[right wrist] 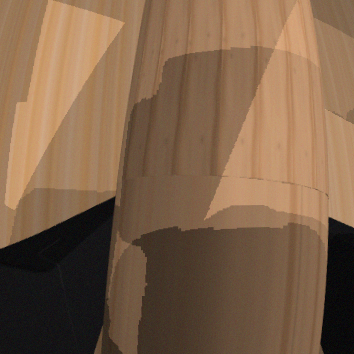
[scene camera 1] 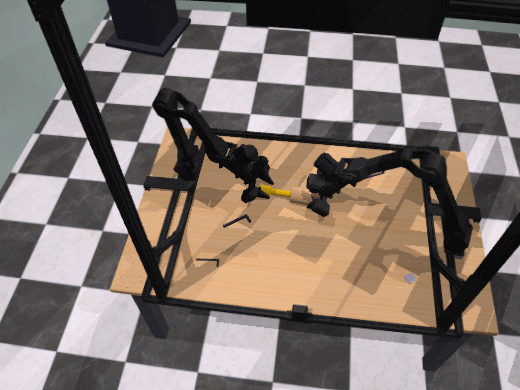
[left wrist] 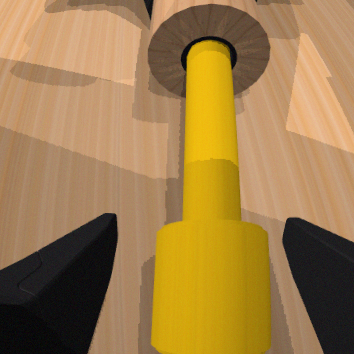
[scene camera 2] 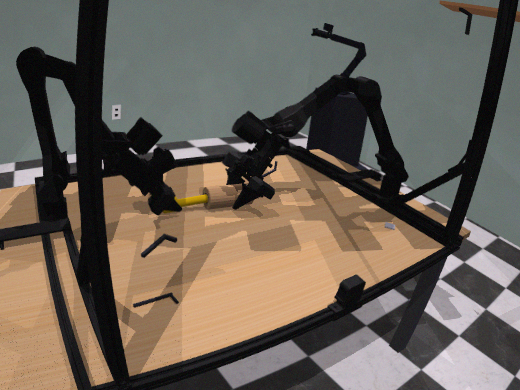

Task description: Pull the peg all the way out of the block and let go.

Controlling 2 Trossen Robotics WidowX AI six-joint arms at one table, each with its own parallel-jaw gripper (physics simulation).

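Frame: origin at the left arm's base, x down, y left, z ahead, level; centimetres.
Seen in the pictures: left gripper, fingertip midpoint: (scene camera 1: pixel 271 191) (left wrist: pixel 202 227) (scene camera 2: pixel 177 204); right gripper, fingertip midpoint: (right wrist: pixel 207 211) (scene camera 1: pixel 308 201) (scene camera 2: pixel 228 203); left arm's base, origin of the base link: (scene camera 1: pixel 187 176) (scene camera 2: pixel 53 217); right arm's base, origin of the base link: (scene camera 1: pixel 453 246) (scene camera 2: pixel 389 193).
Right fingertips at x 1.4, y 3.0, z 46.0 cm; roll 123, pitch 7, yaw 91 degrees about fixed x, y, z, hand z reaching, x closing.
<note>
Pixels of each thing's top centre, then the offset from my right fingertips to it. "pt": a spot on its surface instead.
- yellow peg, middle of its top: (left wrist: pixel 216 141) (scene camera 2: pixel 186 196) (scene camera 1: pixel 277 189) dx -3.5, dy -0.8, dz -11.7 cm
- round wooden block, middle of its top: (right wrist: pixel 249 167) (scene camera 2: pixel 229 185) (scene camera 1: pixel 308 192) dx -5.1, dy +0.0, dz -0.4 cm
- black key, middle of its top: (scene camera 2: pixel 270 164) dx -2.7, dy +19.1, dz +20.4 cm
- small grey square, surface spot: (scene camera 2: pixel 389 226) (scene camera 1: pixel 408 278) pt dx +0.2, dy -20.6, dz +38.5 cm
- black box, surface spot: (scene camera 2: pixel 350 291) (scene camera 1: pixel 293 313) pt dx -4.0, dy -44.7, dz +6.2 cm
The yellow peg (scene camera 1: pixel 281 193) (scene camera 2: pixel 195 200) (left wrist: pixel 210 280) lies level with its thin shaft in the hole of the round wooden block (scene camera 1: pixel 300 195) (scene camera 2: pixel 215 197) (left wrist: pixel 165 55) (right wrist: pixel 225 125); a long stretch of shaft shows outside. My left gripper (scene camera 1: pixel 270 189) (scene camera 2: pixel 176 202) (left wrist: pixel 202 227) is open, its fingers on either side of the peg's thick head, with gaps on both sides in the left wrist view. My right gripper (scene camera 1: pixel 311 194) (scene camera 2: pixel 233 195) (right wrist: pixel 207 211) is shut on the block. The peg's end inside the block is hidden.
Two black L-shaped keys (scene camera 1: pixel 236 221) (scene camera 2: pixel 155 300) lie toward the table's front left. Another black key (scene camera 2: pixel 271 171) lies behind the right gripper. A small grey square (scene camera 1: pixel 410 278) (scene camera 2: pixel 389 226) lies at the right. A black box (scene camera 1: pixel 300 312) (scene camera 2: pixel 350 291) sits on the front rail.
</note>
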